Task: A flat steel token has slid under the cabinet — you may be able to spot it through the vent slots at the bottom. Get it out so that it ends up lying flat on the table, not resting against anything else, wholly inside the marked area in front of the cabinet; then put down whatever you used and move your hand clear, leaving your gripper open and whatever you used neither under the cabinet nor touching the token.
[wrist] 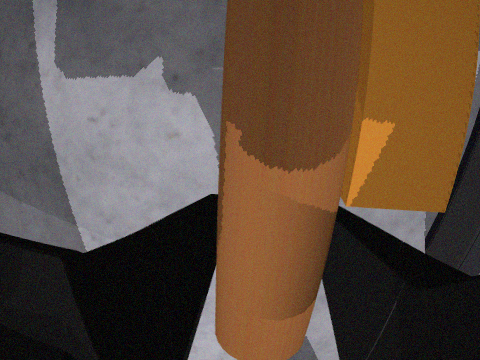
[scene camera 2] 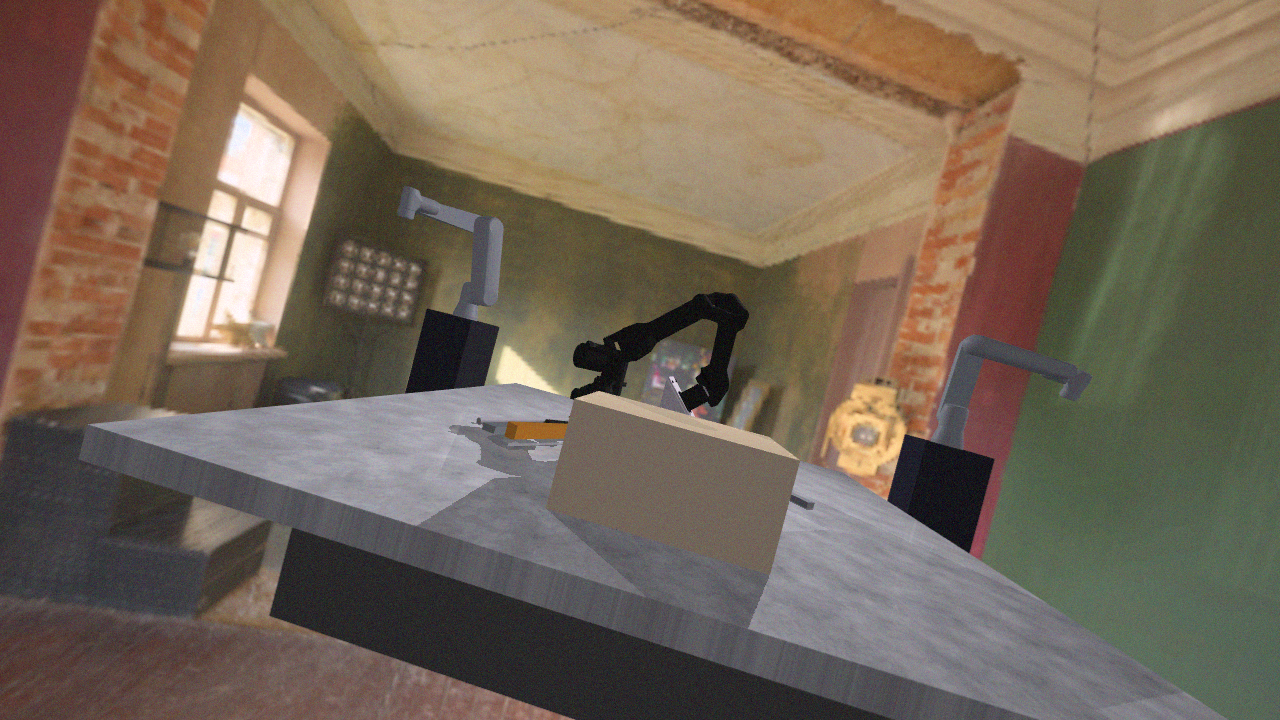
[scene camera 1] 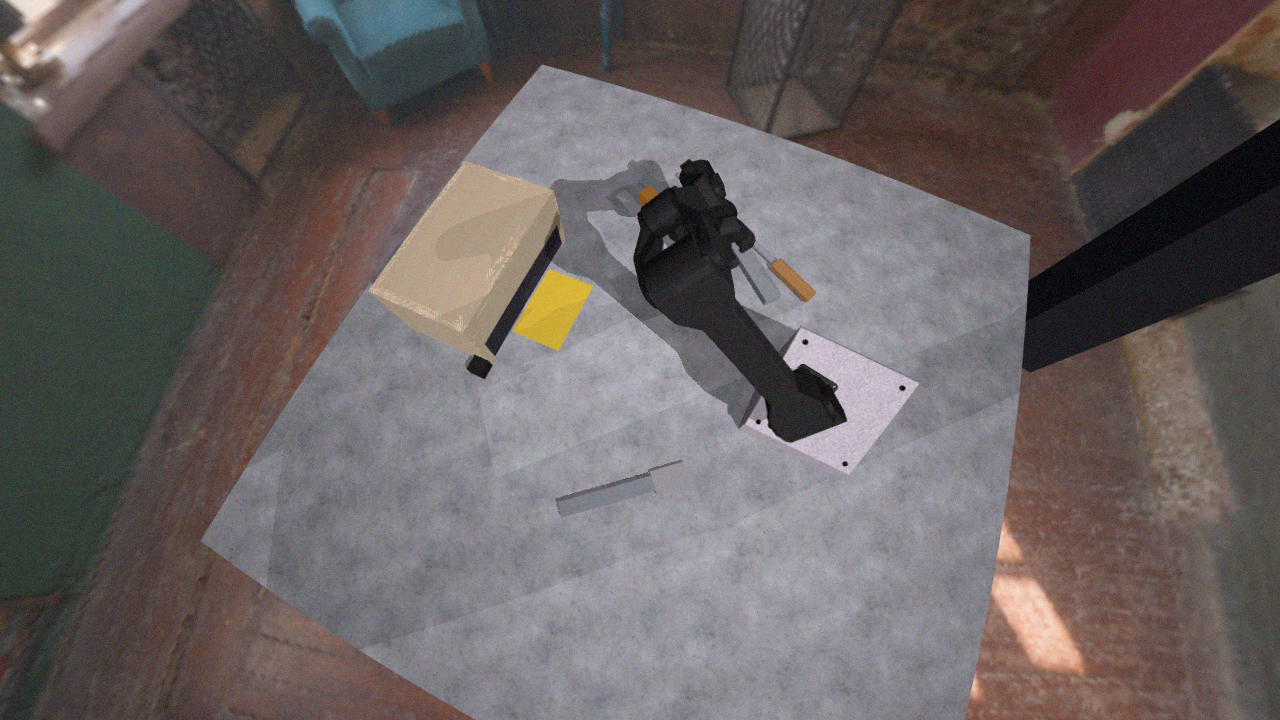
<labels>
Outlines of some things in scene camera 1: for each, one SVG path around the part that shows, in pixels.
My gripper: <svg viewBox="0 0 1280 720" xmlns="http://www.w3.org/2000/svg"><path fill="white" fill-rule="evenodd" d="M669 237L674 241L678 241L691 231L697 231L697 225L692 229L683 228L680 225L676 230L669 233ZM739 219L741 231L732 233L730 238L723 243L730 262L736 259L736 254L731 249L734 242L739 247L739 252L743 254L752 248L756 241L755 234Z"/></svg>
A grey bar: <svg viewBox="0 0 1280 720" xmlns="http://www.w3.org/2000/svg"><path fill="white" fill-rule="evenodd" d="M734 242L731 249L740 260L739 267L758 295L762 305L764 306L778 300L782 294L753 250L750 248L741 254L739 247Z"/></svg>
A wooden-handled rod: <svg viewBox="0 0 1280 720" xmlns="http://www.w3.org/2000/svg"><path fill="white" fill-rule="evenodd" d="M755 241L753 248L772 265L771 270L799 297L807 302L816 295L817 292L781 258L776 260L757 240Z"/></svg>
</labels>
